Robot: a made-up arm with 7 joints. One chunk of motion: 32 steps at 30 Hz.
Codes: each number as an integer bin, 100 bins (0 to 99) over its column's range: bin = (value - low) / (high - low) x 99, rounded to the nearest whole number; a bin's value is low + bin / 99 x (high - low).
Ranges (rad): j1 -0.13..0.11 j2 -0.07..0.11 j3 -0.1..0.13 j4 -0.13..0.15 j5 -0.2..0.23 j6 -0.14..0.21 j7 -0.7..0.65
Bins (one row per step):
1: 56 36 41 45 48 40 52
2: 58 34 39 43 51 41 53
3: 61 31 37 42 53 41 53
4: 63 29 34 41 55 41 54
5: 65 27 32 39 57 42 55
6: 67 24 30 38 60 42 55
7: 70 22 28 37 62 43 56
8: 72 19 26 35 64 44 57
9: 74 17 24 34 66 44 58
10: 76 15 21 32 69 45 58
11: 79 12 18 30 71 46 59
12: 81 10 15 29 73 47 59
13: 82 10 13 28 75 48 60
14: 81 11 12 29 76 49 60
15: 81 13 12 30 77 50 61
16: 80 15 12 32 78 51 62
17: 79 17 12 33 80 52 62
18: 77 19 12 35 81 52 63
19: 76 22 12 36 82 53 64
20: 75 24 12 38 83 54 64
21: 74 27 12 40 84 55 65
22: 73 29 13 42 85 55 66
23: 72 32 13 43 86 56 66
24: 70 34 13 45 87 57 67
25: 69 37 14 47 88 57 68
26: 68 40 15 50 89 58 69
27: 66 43 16 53 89 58 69
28: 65 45 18 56 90 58 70
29: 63 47 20 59 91 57 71
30: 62 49 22 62 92 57 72
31: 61 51 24 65 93 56 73
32: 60 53 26 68 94 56 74
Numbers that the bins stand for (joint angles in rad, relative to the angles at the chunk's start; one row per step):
1: 0.0058 -0.0045 -0.0047 -0.0027 0.0085 0.0014 0.0091
2: 0.0106 -0.0082 -0.0094 -0.0084 0.0215 0.0049 0.0227
3: 0.0179 -0.0136 -0.0140 -0.0112 0.0302 0.0049 0.0227
4: 0.0227 -0.0173 -0.0210 -0.0140 0.0389 0.0049 0.0364
5: 0.0276 -0.0209 -0.0257 -0.0197 0.0476 0.0085 0.0500
6: 0.0324 -0.0264 -0.0303 -0.0225 0.0606 0.0085 0.0500
7: 0.0397 -0.0300 -0.0349 -0.0254 0.0693 0.0120 0.0636
8: 0.0445 -0.0355 -0.0396 -0.0310 0.0780 0.0156 0.0773
9: 0.0494 -0.0391 -0.0442 -0.0338 0.0867 0.0156 0.0909
10: 0.0542 -0.0427 -0.0512 -0.0395 0.0997 0.0191 0.0909
11: 0.0615 -0.0482 -0.0582 -0.0452 0.1084 0.0226 0.1045
12: 0.0664 -0.0518 -0.0652 -0.0480 0.1171 0.0262 0.1045
13: 0.0688 -0.0518 -0.0698 -0.0508 0.1258 0.0297 0.1182
14: 0.0664 -0.0500 -0.0721 -0.0480 0.1301 0.0332 0.1182
15: 0.0664 -0.0464 -0.0721 -0.0452 0.1344 0.0368 0.1318
16: 0.0639 -0.0427 -0.0721 -0.0395 0.1388 0.0403 0.1455
17: 0.0615 -0.0391 -0.0721 -0.0367 0.1475 0.0438 0.1455
18: 0.0567 -0.0355 -0.0721 -0.0310 0.1518 0.0438 0.1591
19: 0.0542 -0.0300 -0.0721 -0.0282 0.1562 0.0474 0.1727
20: 0.0518 -0.0264 -0.0721 -0.0225 0.1605 0.0509 0.1727
21: 0.0494 -0.0209 -0.0721 -0.0169 0.1648 0.0544 0.1864
22: 0.0470 -0.0173 -0.0698 -0.0112 0.1692 0.0544 0.2000
23: 0.0445 -0.0118 -0.0698 -0.0084 0.1735 0.0580 0.2000
24: 0.0397 -0.0082 -0.0698 -0.0027 0.1779 0.0615 0.2136
25: 0.0373 -0.0027 -0.0675 0.0029 0.1822 0.0615 0.2273
26: 0.0348 0.0027 -0.0652 0.0114 0.1866 0.0651 0.2409
27: 0.0300 0.0082 -0.0628 0.0199 0.1866 0.0651 0.2409
28: 0.0276 0.0118 -0.0582 0.0284 0.1909 0.0651 0.2545
29: 0.0227 0.0155 -0.0535 0.0369 0.1953 0.0615 0.2682
30: 0.0203 0.0191 -0.0489 0.0454 0.1996 0.0615 0.2818
31: 0.0179 0.0227 -0.0442 0.0538 0.2039 0.0580 0.2955
32: 0.0155 0.0264 -0.0396 0.0623 0.2083 0.0580 0.3091

